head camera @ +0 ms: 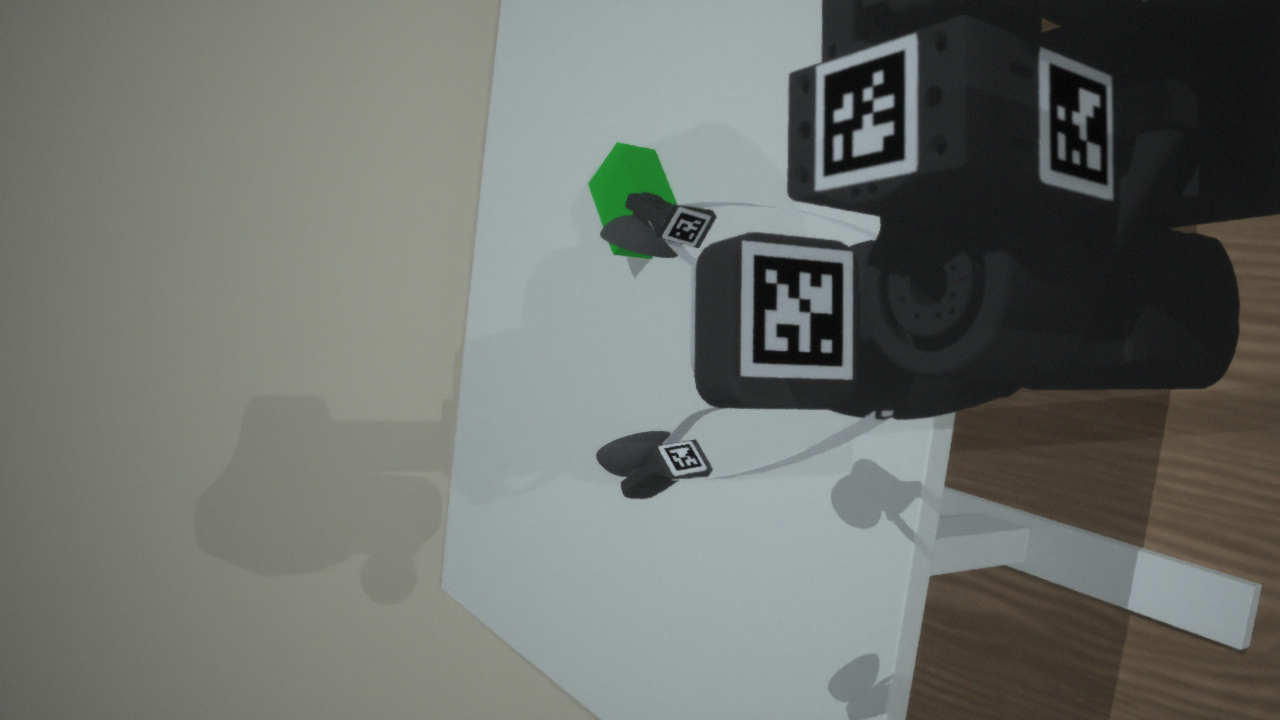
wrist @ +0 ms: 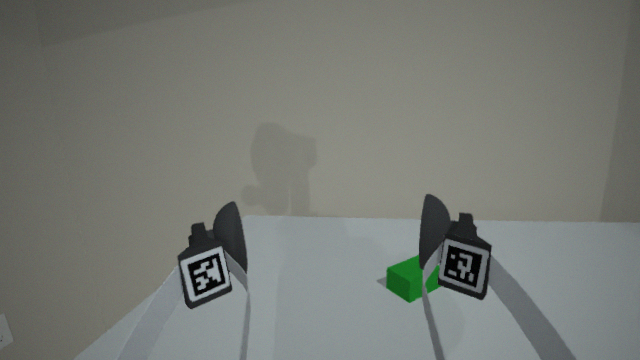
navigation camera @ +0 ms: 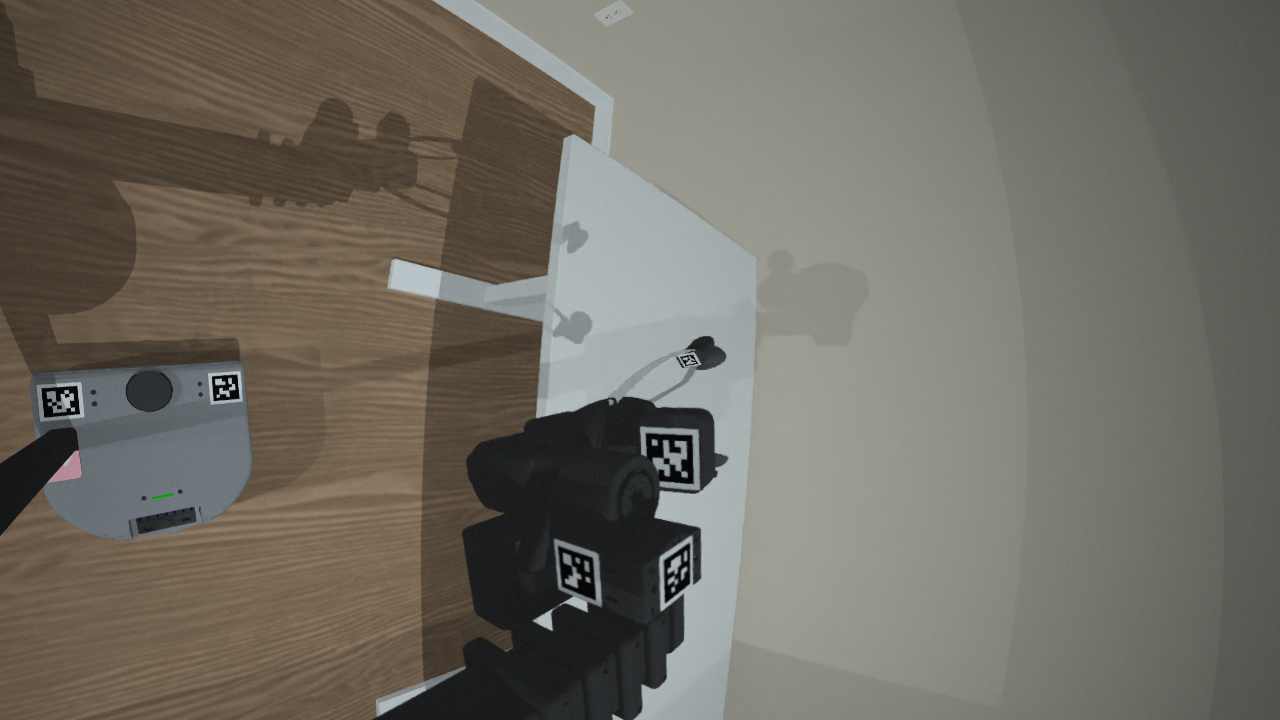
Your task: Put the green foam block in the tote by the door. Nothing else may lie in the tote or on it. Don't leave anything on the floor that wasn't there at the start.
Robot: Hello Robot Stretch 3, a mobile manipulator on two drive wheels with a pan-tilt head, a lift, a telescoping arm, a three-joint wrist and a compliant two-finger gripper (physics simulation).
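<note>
The green foam block lies on the white table. My gripper is open wide above the table, with nothing between its fingers. In the head camera view the finger nearer the block covers part of it. In the wrist view the block shows behind and beside the right finger, off to the right of the middle of the gap. In the navigation camera view the block does not show. The tote does not show in these views.
The wall stands along the table's far edge. A white table leg reaches out over the wood floor. My base stands on the floor, apart from the table.
</note>
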